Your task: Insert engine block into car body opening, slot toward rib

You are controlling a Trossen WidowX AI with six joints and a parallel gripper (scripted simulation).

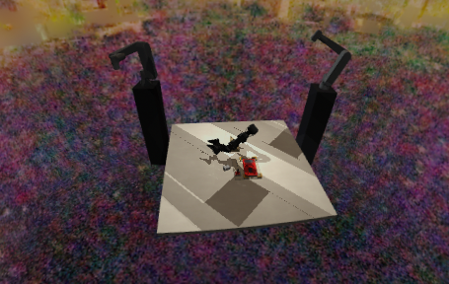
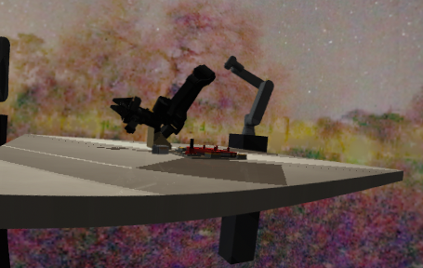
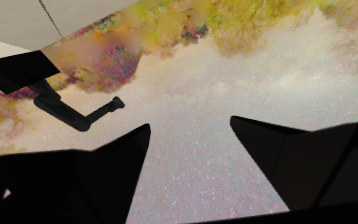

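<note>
Now: gripper tip 170 mm to the right of the grey engine block, 150 mm above it and 130 mm short of it.
</note>
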